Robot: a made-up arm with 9 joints. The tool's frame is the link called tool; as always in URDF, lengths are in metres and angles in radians. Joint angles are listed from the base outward.
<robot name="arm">
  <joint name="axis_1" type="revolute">
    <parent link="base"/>
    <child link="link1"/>
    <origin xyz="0 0 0.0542" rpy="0 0 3.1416"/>
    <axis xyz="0 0 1"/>
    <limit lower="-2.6" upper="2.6"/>
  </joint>
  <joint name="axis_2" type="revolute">
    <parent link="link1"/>
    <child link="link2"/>
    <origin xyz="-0.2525 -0.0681 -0.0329" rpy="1.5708 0 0"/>
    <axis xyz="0 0 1"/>
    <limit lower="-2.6" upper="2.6"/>
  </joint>
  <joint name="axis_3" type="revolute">
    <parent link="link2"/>
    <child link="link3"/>
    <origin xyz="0.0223 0.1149 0.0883" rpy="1.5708 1.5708 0"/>
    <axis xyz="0 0 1"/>
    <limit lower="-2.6" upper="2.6"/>
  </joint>
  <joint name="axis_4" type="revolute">
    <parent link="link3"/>
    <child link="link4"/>
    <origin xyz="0.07 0.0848 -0.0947" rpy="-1.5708 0 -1.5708"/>
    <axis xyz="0 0 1"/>
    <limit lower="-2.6" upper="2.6"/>
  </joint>
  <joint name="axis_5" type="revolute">
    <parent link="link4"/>
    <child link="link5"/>
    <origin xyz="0.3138 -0.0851 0.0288" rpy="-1.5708 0 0"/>
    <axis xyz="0 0 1"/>
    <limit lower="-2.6" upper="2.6"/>
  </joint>
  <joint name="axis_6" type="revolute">
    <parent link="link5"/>
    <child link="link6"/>
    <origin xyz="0.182 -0.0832 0.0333" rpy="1.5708 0 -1.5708"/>
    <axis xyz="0 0 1"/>
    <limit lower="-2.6" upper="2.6"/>
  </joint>
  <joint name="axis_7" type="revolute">
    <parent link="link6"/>
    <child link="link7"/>
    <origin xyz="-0.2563 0.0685 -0.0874" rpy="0 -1.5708 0"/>
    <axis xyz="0 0 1"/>
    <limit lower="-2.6" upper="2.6"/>
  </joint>
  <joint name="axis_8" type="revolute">
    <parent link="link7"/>
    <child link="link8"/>
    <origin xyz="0.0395 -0.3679 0.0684" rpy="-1.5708 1.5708 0"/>
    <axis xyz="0 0 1"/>
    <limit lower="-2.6" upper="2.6"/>
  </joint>
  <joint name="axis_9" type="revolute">
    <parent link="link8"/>
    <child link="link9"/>
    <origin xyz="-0.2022 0.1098 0.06" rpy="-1.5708 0 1.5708"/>
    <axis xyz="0 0 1"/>
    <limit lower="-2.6" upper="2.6"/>
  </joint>
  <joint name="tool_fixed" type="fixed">
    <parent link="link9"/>
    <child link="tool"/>
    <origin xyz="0.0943 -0.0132 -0.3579" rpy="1.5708 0 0"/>
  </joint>
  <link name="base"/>
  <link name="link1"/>
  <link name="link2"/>
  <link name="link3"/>
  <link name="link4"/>
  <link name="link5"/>
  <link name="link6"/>
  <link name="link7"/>
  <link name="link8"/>
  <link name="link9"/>
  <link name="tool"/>
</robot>
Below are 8 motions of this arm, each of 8 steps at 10 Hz.
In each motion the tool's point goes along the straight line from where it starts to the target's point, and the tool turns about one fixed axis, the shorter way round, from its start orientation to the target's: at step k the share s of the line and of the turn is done. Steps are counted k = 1, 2, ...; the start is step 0. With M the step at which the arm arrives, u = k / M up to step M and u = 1 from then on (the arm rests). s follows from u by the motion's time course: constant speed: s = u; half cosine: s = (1 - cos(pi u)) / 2; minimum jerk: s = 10 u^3 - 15 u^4 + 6 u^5.
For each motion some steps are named. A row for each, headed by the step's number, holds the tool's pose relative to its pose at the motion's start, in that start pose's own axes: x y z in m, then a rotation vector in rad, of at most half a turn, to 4 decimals.
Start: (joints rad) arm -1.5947 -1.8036 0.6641 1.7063 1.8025 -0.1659 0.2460 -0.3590 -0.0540
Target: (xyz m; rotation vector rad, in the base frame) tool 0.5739 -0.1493 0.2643 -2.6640 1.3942 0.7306
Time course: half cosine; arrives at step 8
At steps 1, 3, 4, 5, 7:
1: 0.0090 0.0151 0.0104 -0.0012 -0.0556 0.0394
3: 0.0733 0.1224 0.0840 -0.0097 -0.4507 0.3196
4: 0.1187 0.1982 0.1361 -0.0157 -0.7302 0.5178
5: 0.1641 0.2741 0.1882 -0.0217 -1.0096 0.7159
7: 0.2283 0.3814 0.2618 -0.0301 -1.4047 0.9961

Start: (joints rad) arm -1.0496 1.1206 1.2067 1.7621 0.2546 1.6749 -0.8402 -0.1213 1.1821
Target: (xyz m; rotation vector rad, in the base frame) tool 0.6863 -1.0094 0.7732 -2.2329 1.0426 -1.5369
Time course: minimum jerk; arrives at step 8
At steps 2, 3, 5, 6, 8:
2: -0.0015 0.0057 -0.0096 0.0348 0.0383 0.0231
3: -0.0039 0.0152 -0.0256 0.0926 0.1019 0.0615
5: -0.0103 0.0400 -0.0674 0.2440 0.2682 0.1620
6: -0.0128 0.0495 -0.0834 0.3018 0.3318 0.2004
8: -0.0142 0.0552 -0.0930 0.3366 0.3701 0.2236

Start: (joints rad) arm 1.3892 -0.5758 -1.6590 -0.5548 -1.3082 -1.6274 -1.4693 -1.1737 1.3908
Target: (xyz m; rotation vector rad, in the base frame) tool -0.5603 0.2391 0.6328 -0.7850 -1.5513 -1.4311
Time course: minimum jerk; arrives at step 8
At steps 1, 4, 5, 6, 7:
1: -0.0091 0.0040 -0.0054 0.0103 0.0226 0.0045
4: -0.2822 0.1245 -0.1673 0.3204 0.7049 0.1411
5: -0.4091 0.1805 -0.2425 0.4644 1.0218 0.2045
6: -0.5059 0.2232 -0.3000 0.5745 1.2638 0.2529
7: -0.5553 0.2450 -0.3293 0.6305 1.3871 0.2776

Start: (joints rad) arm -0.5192 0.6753 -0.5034 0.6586 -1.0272 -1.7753 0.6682 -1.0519 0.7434
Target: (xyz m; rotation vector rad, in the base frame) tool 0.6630 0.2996 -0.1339 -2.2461 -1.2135 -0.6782
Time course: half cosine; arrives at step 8
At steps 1, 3, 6, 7, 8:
1: 0.0144 -0.0191 0.0046 0.0291 0.0374 -0.0047
3: 0.1170 -0.1549 0.0372 0.2363 0.3030 -0.0382
6: 0.3237 -0.4283 0.1030 0.6534 0.8380 -0.1055
7: 0.3648 -0.4827 0.1161 0.7364 0.9444 -0.1189
8: 0.3792 -0.5018 0.1207 0.7655 0.9818 -0.1236

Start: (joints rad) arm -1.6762 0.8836 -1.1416 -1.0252 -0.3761 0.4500 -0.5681 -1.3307 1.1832
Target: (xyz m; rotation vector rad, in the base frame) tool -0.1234 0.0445 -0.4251 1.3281 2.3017 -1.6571
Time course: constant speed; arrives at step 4
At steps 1, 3, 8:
1: -0.0075 -0.0109 -0.0099 0.0618 0.1615 -0.0510
3: -0.0226 -0.0326 -0.0297 0.1854 0.4845 -0.1529
8: -0.0302 -0.0434 -0.0396 0.2473 0.6460 -0.2039

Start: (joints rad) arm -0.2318 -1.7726 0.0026 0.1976 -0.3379 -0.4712 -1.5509 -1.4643 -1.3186
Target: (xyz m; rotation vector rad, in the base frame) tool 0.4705 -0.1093 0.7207 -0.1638 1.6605 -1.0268
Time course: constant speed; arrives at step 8
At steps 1, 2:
1: 0.0293 -0.0713 -0.0324 0.2329 0.1593 -0.0083
2: 0.0587 -0.1425 -0.0649 0.4658 0.3186 -0.0166

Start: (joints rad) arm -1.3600 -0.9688 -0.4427 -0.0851 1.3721 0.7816 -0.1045 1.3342 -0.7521
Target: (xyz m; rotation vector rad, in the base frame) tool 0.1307 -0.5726 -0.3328 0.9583 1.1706 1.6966
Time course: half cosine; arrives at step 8
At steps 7, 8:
7: 0.1119 0.5341 -0.0787 1.1827 -0.8795 0.5550
8: 0.1163 0.5553 -0.0818 1.2295 -0.9143 0.5770

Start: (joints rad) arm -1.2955 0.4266 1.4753 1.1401 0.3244 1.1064 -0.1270 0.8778 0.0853
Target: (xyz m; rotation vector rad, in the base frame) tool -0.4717 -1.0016 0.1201 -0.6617 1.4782 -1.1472
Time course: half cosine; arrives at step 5
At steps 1, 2, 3, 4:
1: 0.0334 0.0428 0.0327 0.0455 -0.0387 0.0235
2: 0.1207 0.1548 0.1182 0.1645 -0.1400 0.0848
3: 0.2287 0.2932 0.2240 0.3117 -0.2652 0.1607
4: 0.3161 0.4052 0.3095 0.4307 -0.3666 0.2221

